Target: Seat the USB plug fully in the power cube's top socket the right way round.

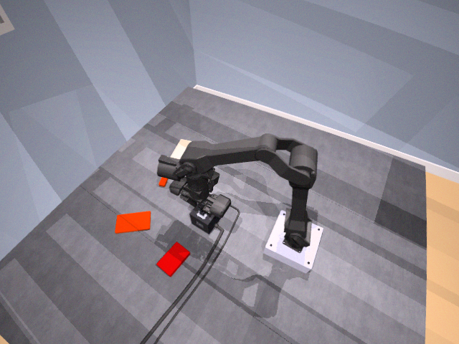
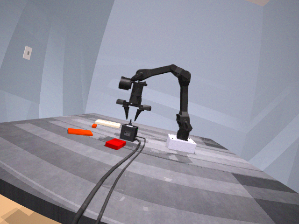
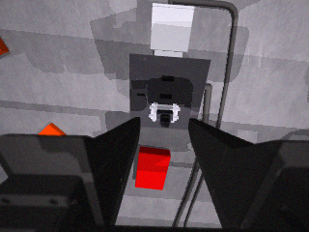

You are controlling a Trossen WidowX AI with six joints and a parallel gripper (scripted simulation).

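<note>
The dark USB plug lies 2 cm below my gripper tip. From my gripper tip the other things lie so: pale socket 4 cm below; orange slab 21 cm ahead, 14 cm to the left, 10 cm below; red block 16 cm to the left, 10 cm below.
</note>
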